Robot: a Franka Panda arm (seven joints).
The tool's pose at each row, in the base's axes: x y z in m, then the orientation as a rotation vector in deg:
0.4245 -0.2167 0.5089 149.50 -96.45 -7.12
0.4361 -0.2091 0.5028 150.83 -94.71 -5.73
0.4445 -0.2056 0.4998 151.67 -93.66 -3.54
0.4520 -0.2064 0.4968 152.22 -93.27 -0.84
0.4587 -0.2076 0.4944 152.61 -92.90 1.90
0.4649 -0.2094 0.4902 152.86 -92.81 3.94
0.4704 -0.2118 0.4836 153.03 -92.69 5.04
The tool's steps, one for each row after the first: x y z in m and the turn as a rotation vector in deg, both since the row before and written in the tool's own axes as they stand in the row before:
-0.0019 -0.0141 0.0052 0.57 0.73 -1.39
0.0006 -0.0093 0.0024 0.82 1.17 -0.84
0.0041 -0.0065 0.0026 1.11 1.36 -0.38
0.0041 -0.0055 0.0023 1.05 1.43 -0.31
0.0043 -0.0047 0.0043 0.85 1.01 -0.12
0.0043 -0.0037 0.0068 0.46 0.54 -0.11

